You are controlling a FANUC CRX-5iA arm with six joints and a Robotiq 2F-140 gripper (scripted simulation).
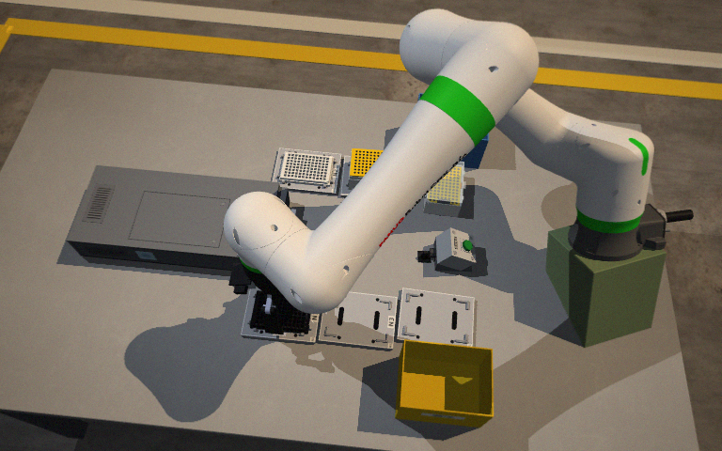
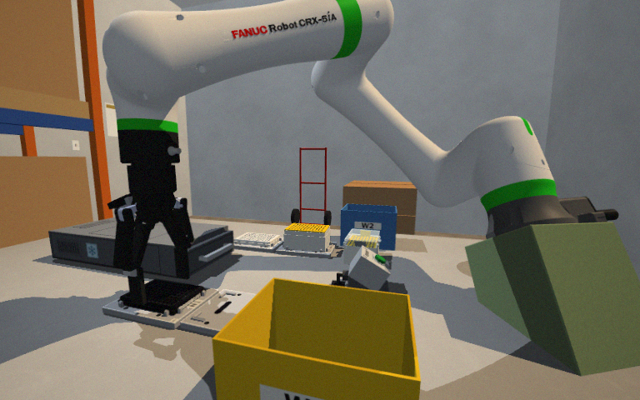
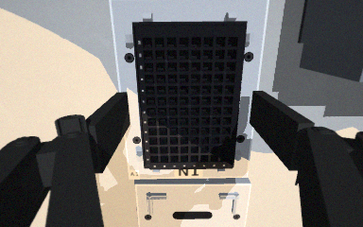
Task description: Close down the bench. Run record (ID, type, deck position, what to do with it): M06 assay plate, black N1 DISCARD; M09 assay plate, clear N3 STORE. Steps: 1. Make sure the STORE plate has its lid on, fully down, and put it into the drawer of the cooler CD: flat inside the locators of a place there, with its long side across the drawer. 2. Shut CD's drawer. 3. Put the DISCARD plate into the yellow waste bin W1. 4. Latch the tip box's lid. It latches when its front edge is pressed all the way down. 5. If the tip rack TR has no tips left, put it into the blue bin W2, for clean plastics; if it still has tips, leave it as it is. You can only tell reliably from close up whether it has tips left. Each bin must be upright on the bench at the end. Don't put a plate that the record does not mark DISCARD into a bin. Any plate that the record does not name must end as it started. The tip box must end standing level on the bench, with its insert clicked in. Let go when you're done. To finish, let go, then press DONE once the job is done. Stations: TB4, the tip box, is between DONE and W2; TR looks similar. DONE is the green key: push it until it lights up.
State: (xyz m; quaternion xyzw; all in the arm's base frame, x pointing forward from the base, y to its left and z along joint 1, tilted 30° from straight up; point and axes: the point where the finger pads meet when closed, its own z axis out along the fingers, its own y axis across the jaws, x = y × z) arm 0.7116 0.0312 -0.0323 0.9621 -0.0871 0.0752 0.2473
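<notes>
My hand is 3 cm above the black assay plate. Round my hand: yellow bin W1: 32 cm behind, 20 cm to the left, 2 cm below; then cooler drawer: 12 cm ahead, 22 cm to the right, 1 cm below; then cooler CD: 17 cm ahead, 23 cm to the right, 1 cm below.
</notes>
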